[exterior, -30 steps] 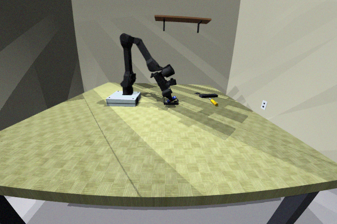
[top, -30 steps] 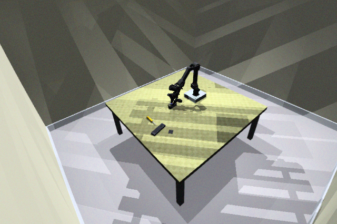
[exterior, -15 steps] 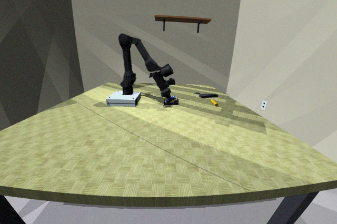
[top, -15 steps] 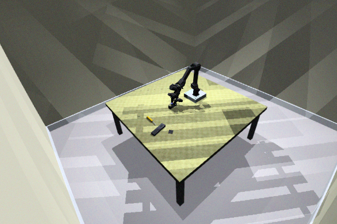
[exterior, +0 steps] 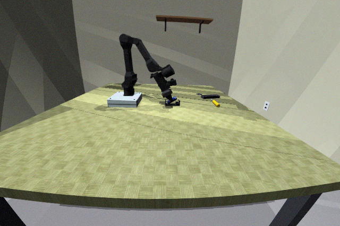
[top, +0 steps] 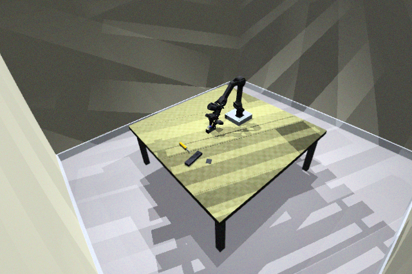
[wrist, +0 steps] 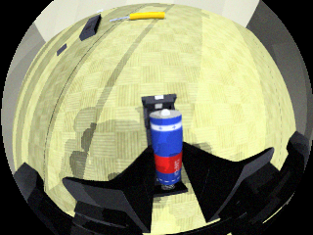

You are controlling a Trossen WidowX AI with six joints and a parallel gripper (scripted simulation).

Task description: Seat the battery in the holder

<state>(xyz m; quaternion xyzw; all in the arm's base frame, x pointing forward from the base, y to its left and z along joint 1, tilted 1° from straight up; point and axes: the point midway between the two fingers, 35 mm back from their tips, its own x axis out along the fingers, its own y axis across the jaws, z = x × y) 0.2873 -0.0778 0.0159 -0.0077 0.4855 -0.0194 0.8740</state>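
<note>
The battery is 1 cm above my gripper tip. Also, from my gripper tip: yellow screwdriver (32 cm ahead, 3 cm to the left, 2 cm below).
</note>
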